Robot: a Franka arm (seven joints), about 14 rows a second.
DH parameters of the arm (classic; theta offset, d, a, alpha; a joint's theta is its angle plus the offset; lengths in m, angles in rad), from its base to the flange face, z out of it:
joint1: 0 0.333 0 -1.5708
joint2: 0 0 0 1.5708
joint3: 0 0.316 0.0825 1.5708
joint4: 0 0 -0.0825 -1.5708
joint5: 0 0.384 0 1.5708
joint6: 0 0 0.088 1.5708
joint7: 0 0.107 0 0
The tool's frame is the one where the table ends.
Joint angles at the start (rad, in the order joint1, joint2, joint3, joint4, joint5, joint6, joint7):
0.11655 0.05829 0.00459 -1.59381 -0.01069 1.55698 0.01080
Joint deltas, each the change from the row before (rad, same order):
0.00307 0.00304 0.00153 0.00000 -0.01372 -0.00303 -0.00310
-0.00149 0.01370 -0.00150 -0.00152 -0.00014 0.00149 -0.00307
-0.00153 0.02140 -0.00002 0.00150 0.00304 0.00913 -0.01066
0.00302 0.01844 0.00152 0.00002 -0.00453 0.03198 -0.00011
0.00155 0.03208 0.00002 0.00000 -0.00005 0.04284 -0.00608
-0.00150 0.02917 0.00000 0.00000 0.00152 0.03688 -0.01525
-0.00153 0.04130 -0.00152 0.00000 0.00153 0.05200 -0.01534
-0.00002 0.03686 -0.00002 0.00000 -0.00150 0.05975 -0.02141
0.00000 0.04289 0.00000 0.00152 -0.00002 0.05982 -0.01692
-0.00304 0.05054 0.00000 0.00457 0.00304 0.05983 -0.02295
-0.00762 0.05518 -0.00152 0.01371 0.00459 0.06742 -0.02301
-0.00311 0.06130 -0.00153 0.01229 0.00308 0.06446 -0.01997
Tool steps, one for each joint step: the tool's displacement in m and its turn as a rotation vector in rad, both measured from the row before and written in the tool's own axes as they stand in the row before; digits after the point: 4 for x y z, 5 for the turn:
0.0006 -0.0011 0.0019 -0.01412 -0.00586 -0.00753
0.0042 0.0015 0.0081 0.00006 -0.01380 -0.00046
0.0073 0.0003 0.0102 0.00333 -0.01080 -0.00962
0.0088 -0.0023 0.0072 -0.00489 0.01364 -0.00511
0.0134 -0.0013 0.0143 -0.00008 0.01081 -0.00847
0.0113 0.0005 0.0137 0.00175 0.00772 -0.01435
0.0151 0.0016 0.0200 0.00146 0.01070 -0.01306
0.0140 0.0003 0.0172 -0.00237 0.02281 -0.02248
0.0140 0.0004 0.0210 -0.00092 0.01845 -0.01786
0.0139 0.0023 0.0252 0.00225 0.01408 -0.01994
0.0145 0.0068 0.0241 0.00134 0.02613 -0.01297
0.0125 0.0040 0.0302 0.00044 0.01560 -0.01480

